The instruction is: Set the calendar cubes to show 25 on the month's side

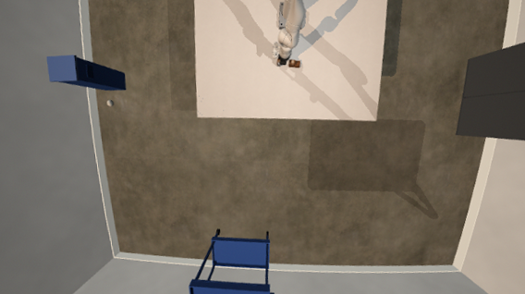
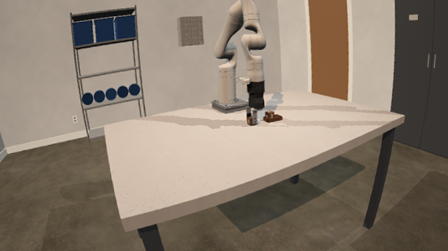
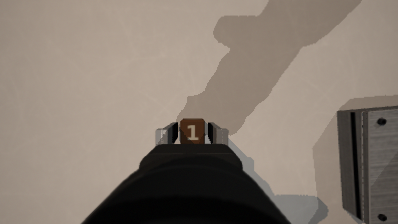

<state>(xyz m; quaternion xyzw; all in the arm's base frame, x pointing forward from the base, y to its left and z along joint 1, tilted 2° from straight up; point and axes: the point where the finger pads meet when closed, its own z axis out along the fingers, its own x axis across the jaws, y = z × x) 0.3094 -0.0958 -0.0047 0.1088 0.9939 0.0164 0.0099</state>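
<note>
Now: the brown cube 90 mm to the left of my hand and 20 mm ahead of it. From my hand the other things lie so: tray 110 mm to the left, 20 mm below, 20 mm ahead.
</note>
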